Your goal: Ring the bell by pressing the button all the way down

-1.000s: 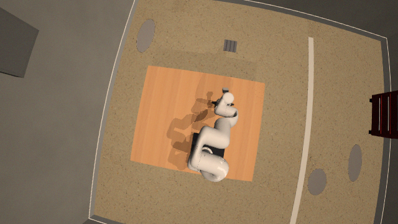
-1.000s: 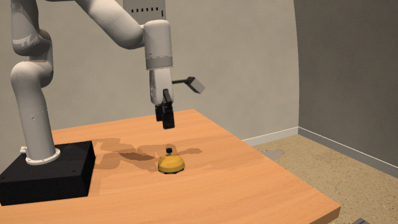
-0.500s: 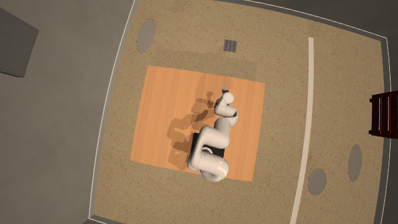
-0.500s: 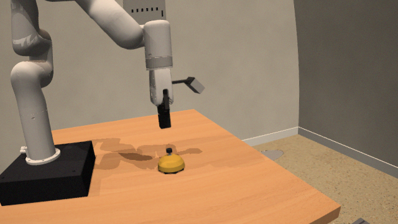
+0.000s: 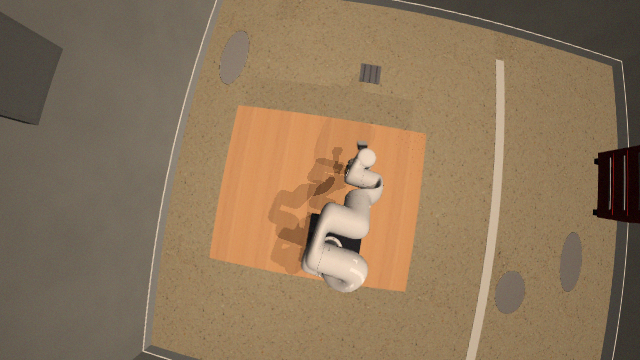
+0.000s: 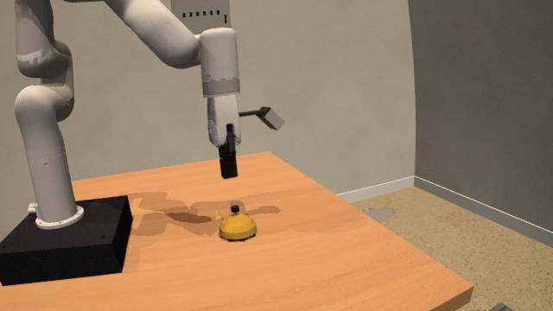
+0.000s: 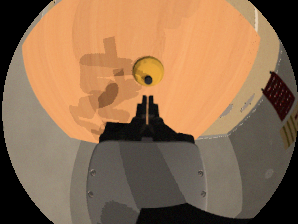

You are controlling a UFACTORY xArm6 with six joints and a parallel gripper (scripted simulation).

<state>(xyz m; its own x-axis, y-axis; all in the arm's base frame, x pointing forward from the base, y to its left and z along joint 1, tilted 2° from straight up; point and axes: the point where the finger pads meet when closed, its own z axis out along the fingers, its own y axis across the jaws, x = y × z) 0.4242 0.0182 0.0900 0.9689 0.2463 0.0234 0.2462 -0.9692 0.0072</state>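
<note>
Right now my hand is 100 mm above the black button. Also, from my hand: yellow bell 110 mm below.
</note>
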